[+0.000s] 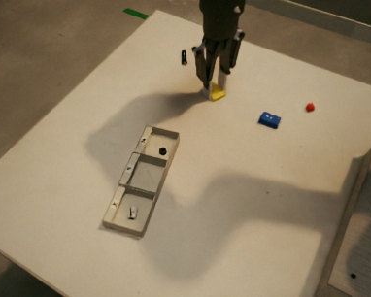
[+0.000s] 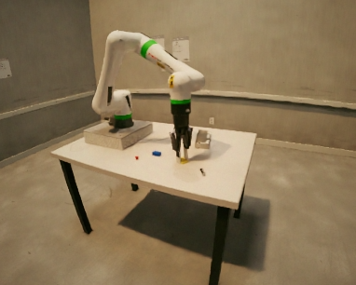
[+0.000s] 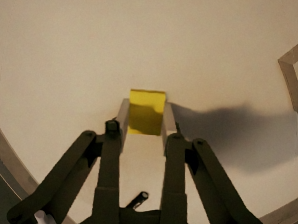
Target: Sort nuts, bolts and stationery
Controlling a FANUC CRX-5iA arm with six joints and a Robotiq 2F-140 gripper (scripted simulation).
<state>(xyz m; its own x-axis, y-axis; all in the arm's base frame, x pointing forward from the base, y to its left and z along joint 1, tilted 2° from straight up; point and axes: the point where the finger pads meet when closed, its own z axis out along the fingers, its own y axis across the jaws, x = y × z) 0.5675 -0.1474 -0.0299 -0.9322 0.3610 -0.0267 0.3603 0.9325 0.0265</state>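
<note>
My hand is 39 cm to the right of the grey item, 6 cm past it and 2 cm above it. The rest, counted from my hand: yellow pad: 3 cm below; then small red piece: 22 cm behind, 9 cm to the right, 3 cm below; then black nut: 23 cm to the left, 2 cm below, 1 cm behind.
</note>
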